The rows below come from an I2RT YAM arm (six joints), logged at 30 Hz.
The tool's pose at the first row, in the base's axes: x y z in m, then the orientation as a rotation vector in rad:
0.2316, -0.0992, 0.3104, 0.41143, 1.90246, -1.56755
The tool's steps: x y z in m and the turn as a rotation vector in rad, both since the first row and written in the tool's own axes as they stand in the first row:
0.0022, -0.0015, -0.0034, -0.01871, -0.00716, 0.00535
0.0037, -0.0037, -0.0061, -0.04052, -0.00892, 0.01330
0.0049, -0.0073, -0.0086, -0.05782, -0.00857, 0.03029
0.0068, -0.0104, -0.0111, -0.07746, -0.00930, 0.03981
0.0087, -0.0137, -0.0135, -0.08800, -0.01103, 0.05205
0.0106, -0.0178, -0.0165, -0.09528, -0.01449, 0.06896
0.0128, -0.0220, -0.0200, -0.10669, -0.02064, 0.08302
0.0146, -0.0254, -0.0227, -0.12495, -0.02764, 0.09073
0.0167, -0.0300, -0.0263, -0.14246, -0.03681, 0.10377
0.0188, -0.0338, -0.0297, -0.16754, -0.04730, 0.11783
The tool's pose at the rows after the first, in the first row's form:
0.2281, -0.0966, 0.3104, 0.40199, 1.90766, -1.54464
0.2249, -0.0948, 0.3114, 0.39813, 1.91763, -1.51727
0.2212, -0.0935, 0.3136, 0.40598, 1.92140, -1.48883
0.2172, -0.0921, 0.3150, 0.40524, 1.92941, -1.46269
0.2132, -0.0909, 0.3165, 0.40994, 1.92904, -1.44405
0.2085, -0.0893, 0.3187, 0.41862, 1.92276, -1.42571
0.2033, -0.0873, 0.3208, 0.42069, 1.91854, -1.40485
0.1992, -0.0858, 0.3225, 0.41357, 1.92125, -1.38103
0.1939, -0.0838, 0.3249, 0.40955, 1.91894, -1.35455
0.1891, -0.0818, 0.3268, 0.40203, 1.91967, -1.31970

